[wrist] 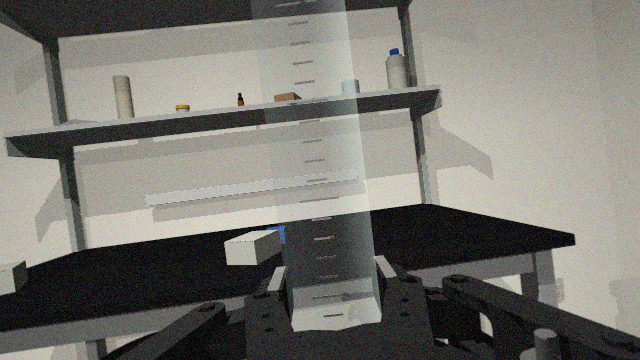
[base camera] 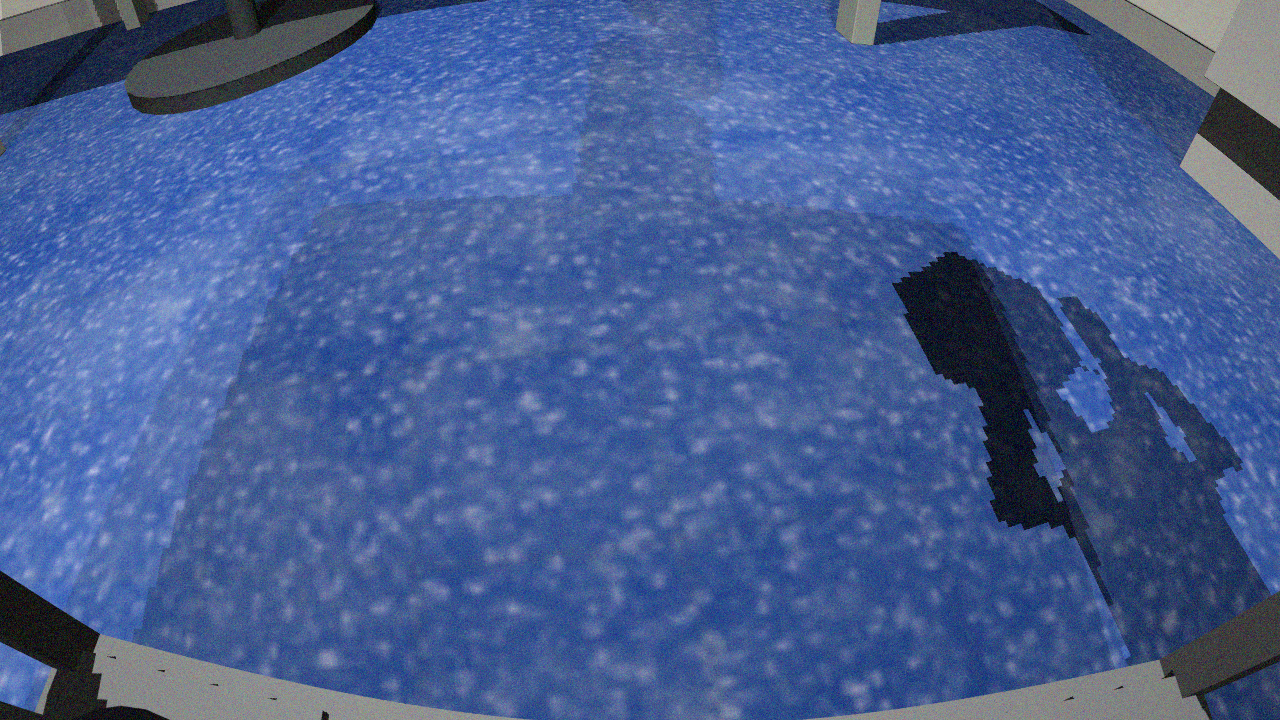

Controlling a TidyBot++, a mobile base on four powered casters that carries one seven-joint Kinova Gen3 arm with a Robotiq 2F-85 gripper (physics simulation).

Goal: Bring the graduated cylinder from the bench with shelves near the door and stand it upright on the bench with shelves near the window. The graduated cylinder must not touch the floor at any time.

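Places are measured from the arm's base along level axes (x back, y right, z up), in millimetres.
Where they show: gripper, between the fingertips: (wrist: 331, 279).
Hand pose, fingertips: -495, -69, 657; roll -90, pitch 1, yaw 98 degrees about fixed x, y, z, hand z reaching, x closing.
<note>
Each offset is from my fingertips to the centre of the thing, as dx, dy, dz. "*": to the spot under its first point. Level surfaces: height alone.
The graduated cylinder @(+18, +3, +79) (wrist: 322, 200), clear with pale tick marks, stands between the fingers in the wrist view and runs up past the top edge. My gripper (wrist: 331, 279) is shut on it; the finger pads show on both sides of its lower part. Behind it is a bench with a black top @(dz -139) (wrist: 150, 265) and shelves (wrist: 200, 122) above. The cylinder and bench are apart as seen, with the bench's front edge beyond the gripper. Which of the two benches this is I cannot tell. The cylinder does not show in the base camera view.
A white box @(-602, -273, -110) (wrist: 252, 248) and a blue item @(* -635, -220, -91) (wrist: 276, 234) sit on the bench top, with another pale box @(* -480, -850, -103) (wrist: 12, 277) at left. Bottles and small containers stand on the shelf. In the base view, a round dark stool base @(-611, -602, -1038) (base camera: 241, 67) is upper left and a pale leg @(* -573, +383, -1015) (base camera: 857, 22) upper right.
</note>
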